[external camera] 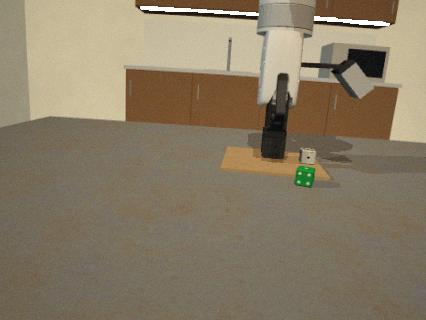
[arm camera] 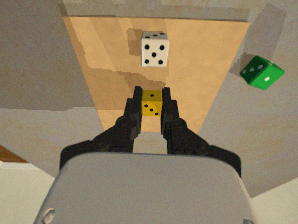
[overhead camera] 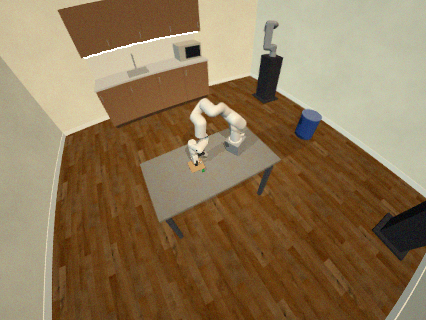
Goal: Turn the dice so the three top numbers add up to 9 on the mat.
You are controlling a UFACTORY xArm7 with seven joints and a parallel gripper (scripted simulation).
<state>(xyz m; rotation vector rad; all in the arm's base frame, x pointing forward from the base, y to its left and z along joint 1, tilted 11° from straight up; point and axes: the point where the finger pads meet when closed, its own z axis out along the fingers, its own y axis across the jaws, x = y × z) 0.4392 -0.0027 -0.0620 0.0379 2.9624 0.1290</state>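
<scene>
The yellow die lies 10 mm below my hand. From my hand the other things lie so: tan mat 30 mm below; white die 50 mm behind, 20 mm below; green die 100 mm to the left, 30 mm behind, 20 mm below.
</scene>
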